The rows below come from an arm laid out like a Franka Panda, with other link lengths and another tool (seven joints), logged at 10 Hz.
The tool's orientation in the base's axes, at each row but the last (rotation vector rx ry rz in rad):
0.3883, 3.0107, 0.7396
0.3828, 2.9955, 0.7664
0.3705, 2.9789, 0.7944
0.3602, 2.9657, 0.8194
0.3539, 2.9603, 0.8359
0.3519, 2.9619, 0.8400
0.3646, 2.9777, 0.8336
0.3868, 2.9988, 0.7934
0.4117, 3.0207, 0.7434
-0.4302, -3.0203, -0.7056
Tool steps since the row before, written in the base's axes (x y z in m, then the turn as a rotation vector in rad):
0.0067, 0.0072, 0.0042, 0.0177, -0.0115, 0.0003
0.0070, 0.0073, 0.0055, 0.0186, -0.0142, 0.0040
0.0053, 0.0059, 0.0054, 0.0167, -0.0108, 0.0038
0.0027, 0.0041, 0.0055, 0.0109, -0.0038, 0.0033
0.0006, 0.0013, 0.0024, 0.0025, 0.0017, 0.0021
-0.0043, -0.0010, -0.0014, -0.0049, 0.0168, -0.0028
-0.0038, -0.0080, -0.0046, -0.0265, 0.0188, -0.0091
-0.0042, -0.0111, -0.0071, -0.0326, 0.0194, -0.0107
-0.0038, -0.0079, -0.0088, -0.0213, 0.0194, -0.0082
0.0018, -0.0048, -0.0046, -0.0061, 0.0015, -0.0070
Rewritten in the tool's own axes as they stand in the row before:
-0.0046, 0.0097, 0.0000, -0.0199, -0.0056, -0.0042
-0.0048, 0.0104, -0.0008, -0.0213, -0.0059, -0.0086
-0.0036, 0.0088, -0.0013, -0.0187, -0.0035, -0.0070
-0.0016, 0.0068, -0.0024, -0.0114, 0.0008, -0.0036
-0.0002, 0.0025, -0.0013, -0.0020, 0.0030, -0.0007
0.0039, -0.0024, 0.0002, 0.0086, 0.0114, 0.0105
0.0017, -0.0098, -0.0005, 0.0298, 0.0052, 0.0150
0.0011, -0.0138, 0.0005, 0.0358, 0.0035, 0.0162
0.0012, -0.0117, 0.0040, 0.0250, 0.0074, 0.0147
-0.0033, -0.0056, 0.0021, 0.0058, -0.0034, 0.0066

